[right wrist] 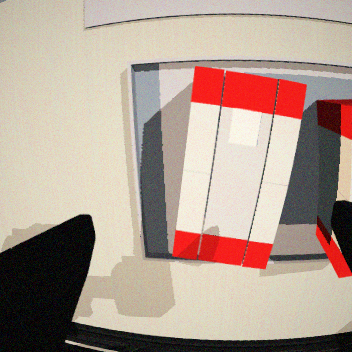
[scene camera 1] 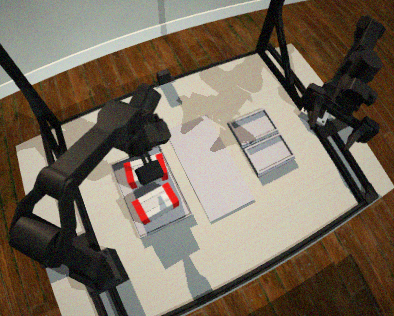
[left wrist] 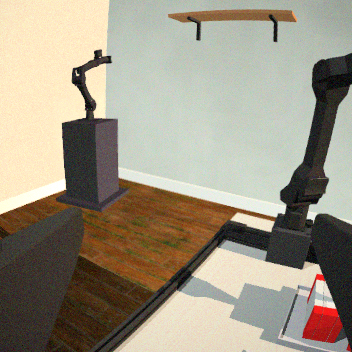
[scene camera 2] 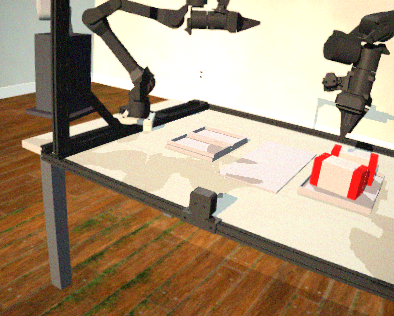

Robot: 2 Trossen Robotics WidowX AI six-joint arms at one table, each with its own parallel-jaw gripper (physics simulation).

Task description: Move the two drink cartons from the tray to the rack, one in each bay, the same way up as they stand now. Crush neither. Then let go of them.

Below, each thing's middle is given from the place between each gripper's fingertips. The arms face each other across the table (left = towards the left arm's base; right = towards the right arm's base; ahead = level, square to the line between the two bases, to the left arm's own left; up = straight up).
Scene:
I see the pale mat [scene camera 1: 216, 180] 20 cm behind my left hand, 13 cm to the right of it and 36 cm below it. From my left hand the other things lie so: tray [scene camera 1: 183, 211] 24 cm behind, 33 cm to the right, 36 cm below.
My right hand is 5 cm short of the tray, 3 cm to the left of it and 14 cm above it. Also, from my right hand: pale mat (10 cm ahead, 17 cm to the left, 14 cm below).

